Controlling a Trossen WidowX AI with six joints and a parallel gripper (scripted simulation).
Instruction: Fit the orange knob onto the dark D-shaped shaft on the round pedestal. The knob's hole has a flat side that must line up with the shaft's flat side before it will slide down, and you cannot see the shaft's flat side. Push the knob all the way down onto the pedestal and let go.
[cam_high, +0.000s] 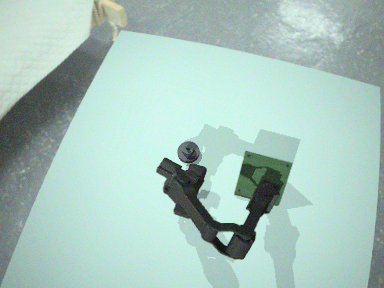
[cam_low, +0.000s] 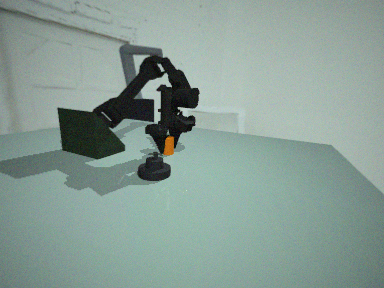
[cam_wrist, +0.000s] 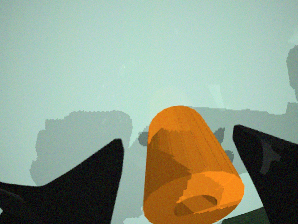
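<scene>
My gripper tip is 8 cm short of the dark pedestal, 16 cm to the left of it and 2 cm below it. The rest, counted from my gripper tip: orange knob 2 cm above.
</scene>
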